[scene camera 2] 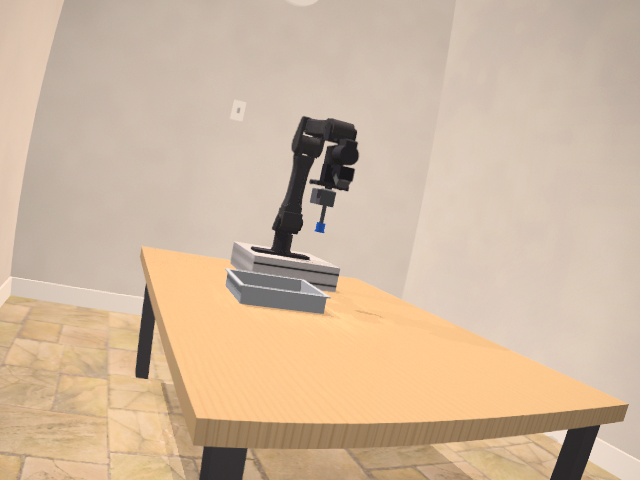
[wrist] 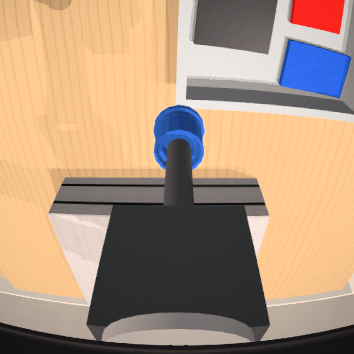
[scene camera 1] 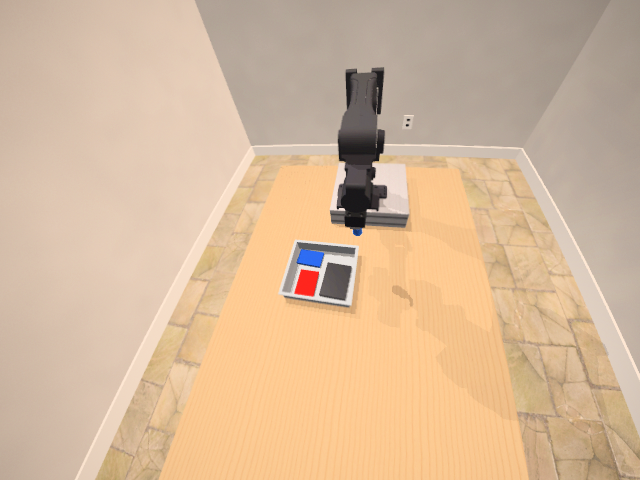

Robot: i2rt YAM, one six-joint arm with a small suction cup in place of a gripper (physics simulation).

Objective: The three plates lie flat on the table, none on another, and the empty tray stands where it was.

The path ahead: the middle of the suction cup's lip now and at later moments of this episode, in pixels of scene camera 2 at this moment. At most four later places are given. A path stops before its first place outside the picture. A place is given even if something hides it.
The suction cup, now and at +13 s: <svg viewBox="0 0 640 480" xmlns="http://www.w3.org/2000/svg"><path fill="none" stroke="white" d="M320 228L306 300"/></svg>. At the last of these places it is stuck to a black plate.
